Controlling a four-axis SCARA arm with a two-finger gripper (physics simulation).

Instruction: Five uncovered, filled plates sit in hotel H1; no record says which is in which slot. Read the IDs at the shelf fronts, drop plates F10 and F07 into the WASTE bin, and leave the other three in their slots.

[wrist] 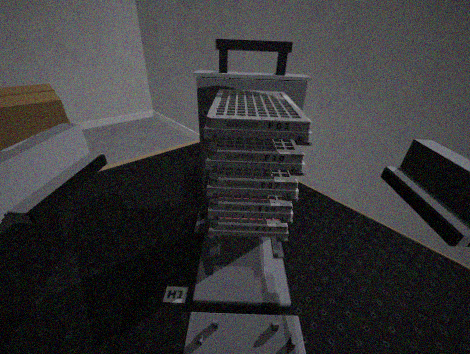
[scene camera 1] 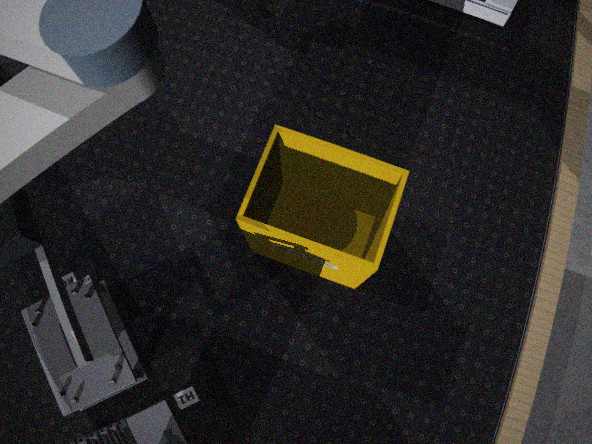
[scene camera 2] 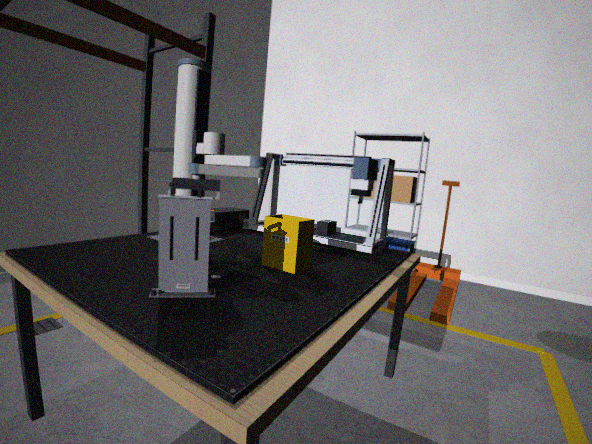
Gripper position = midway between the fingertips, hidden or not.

In view: the gripper [wrist: 243, 150] and a hotel H1 [scene camera 2: 183, 269].
The hotel H1 shows as well in the wrist view [wrist: 295, 90].
